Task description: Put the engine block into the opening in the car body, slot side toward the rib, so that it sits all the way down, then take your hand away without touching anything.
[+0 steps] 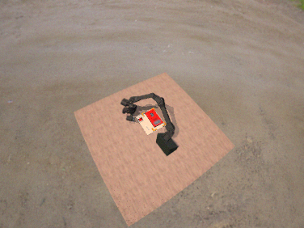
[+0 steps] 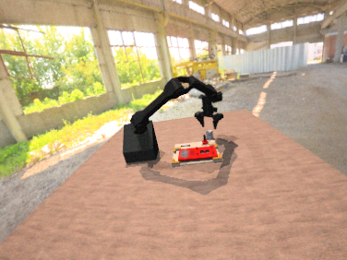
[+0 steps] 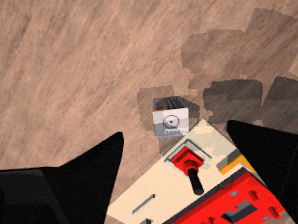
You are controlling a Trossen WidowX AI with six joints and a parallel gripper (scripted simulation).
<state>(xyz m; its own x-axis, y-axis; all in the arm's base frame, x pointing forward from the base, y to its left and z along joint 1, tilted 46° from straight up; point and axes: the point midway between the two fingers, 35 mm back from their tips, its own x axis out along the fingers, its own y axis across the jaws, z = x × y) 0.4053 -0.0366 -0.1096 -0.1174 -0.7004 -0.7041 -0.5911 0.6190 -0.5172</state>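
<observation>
My gripper tip is 10 mm to the left of the engine block and 40 mm above it. Round my gripper tip: cream base plate: 130 mm behind, 160 mm to the right, 60 mm below.
</observation>
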